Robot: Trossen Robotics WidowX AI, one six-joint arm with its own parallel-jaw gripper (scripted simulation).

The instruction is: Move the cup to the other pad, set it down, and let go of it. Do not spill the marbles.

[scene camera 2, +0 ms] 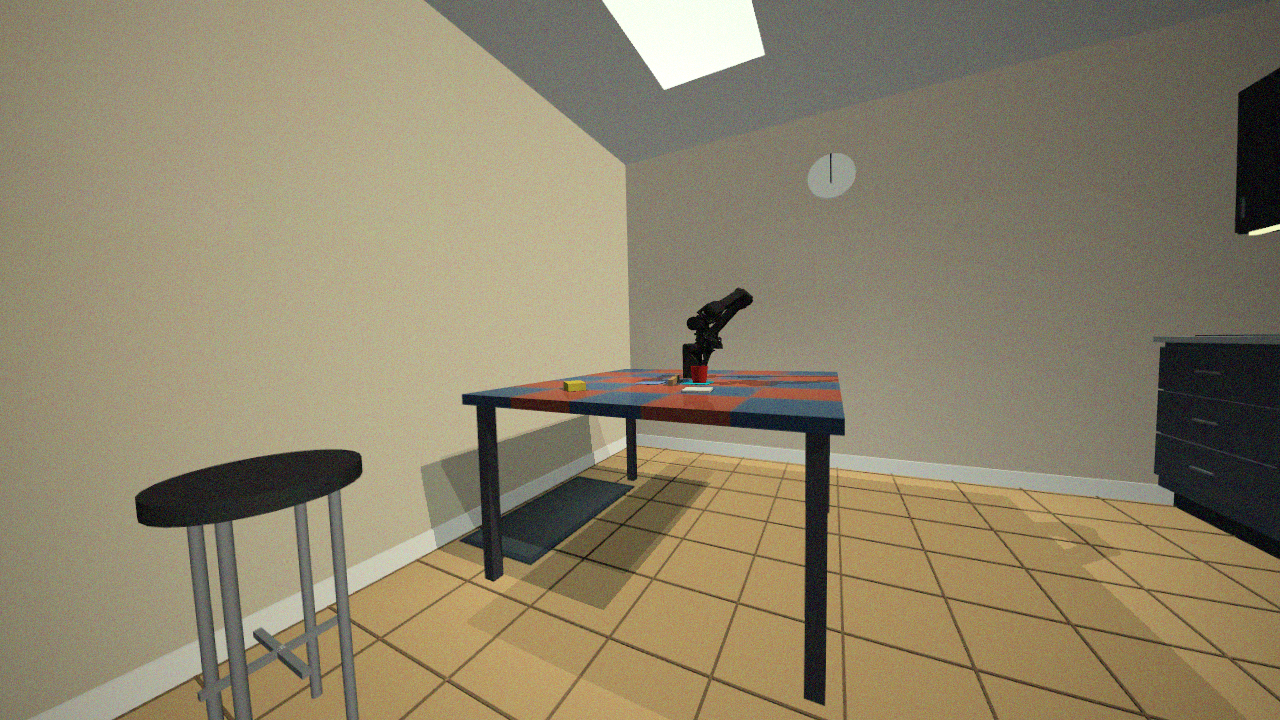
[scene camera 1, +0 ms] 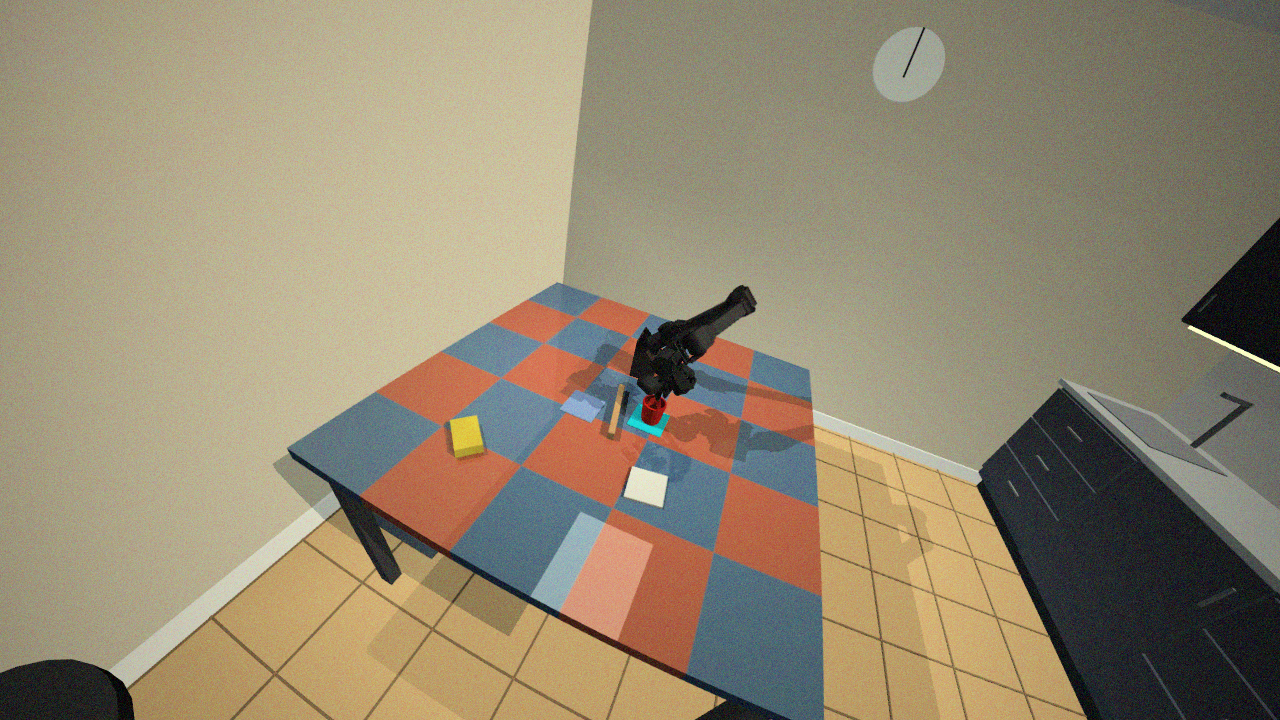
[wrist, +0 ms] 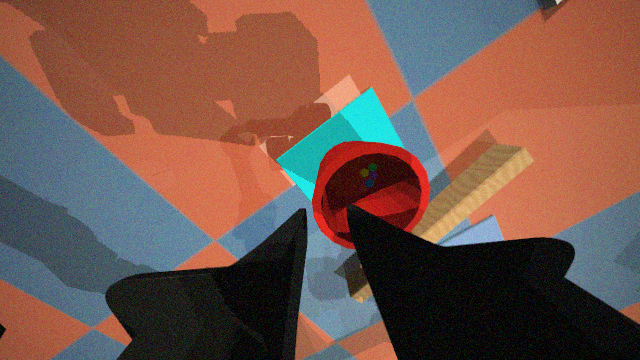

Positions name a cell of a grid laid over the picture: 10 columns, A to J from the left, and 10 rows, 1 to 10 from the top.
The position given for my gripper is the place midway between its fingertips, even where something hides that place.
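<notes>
A yellow block (scene camera 1: D7) and a red cup (wrist: G6) are visible. In the wrist view the yellow block is out of frame. My gripper (scene camera 1: F6) is visible as well, both there and in scene camera 2, where the gripper is at (scene camera 2: F6), and the wrist view shows my gripper (wrist: F6) too.
</notes>
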